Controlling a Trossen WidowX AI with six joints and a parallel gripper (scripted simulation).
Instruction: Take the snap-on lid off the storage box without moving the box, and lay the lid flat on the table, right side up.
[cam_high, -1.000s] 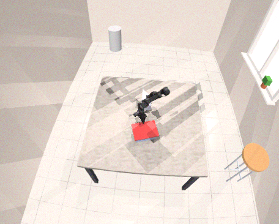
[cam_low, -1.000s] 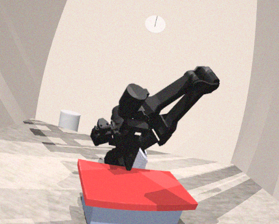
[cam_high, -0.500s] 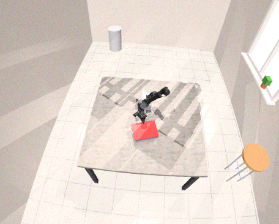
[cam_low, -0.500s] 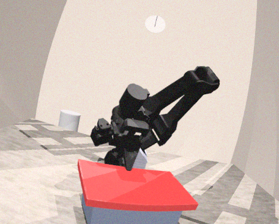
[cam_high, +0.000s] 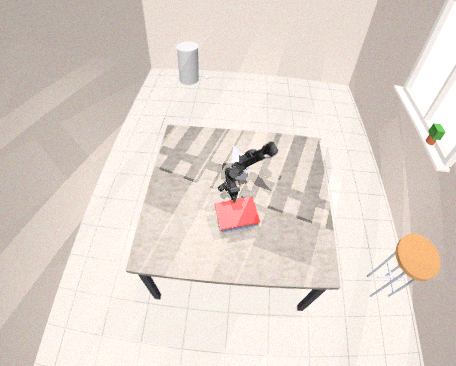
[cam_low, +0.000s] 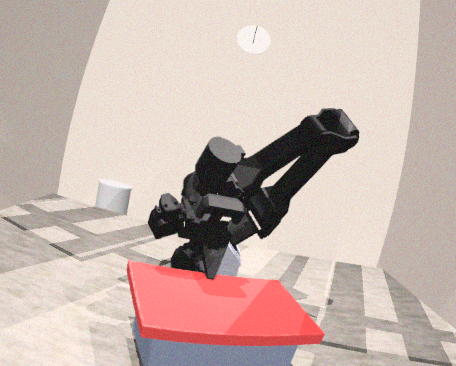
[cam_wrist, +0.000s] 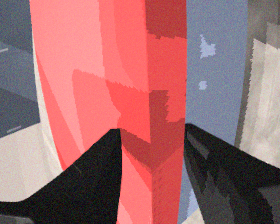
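The lid lies 70 mm ahead of my gripper tip and 20 mm to the left of it. From my gripper tip the other things lie so: storage box: 70 mm ahead, 20 mm to the left, 60 mm below.
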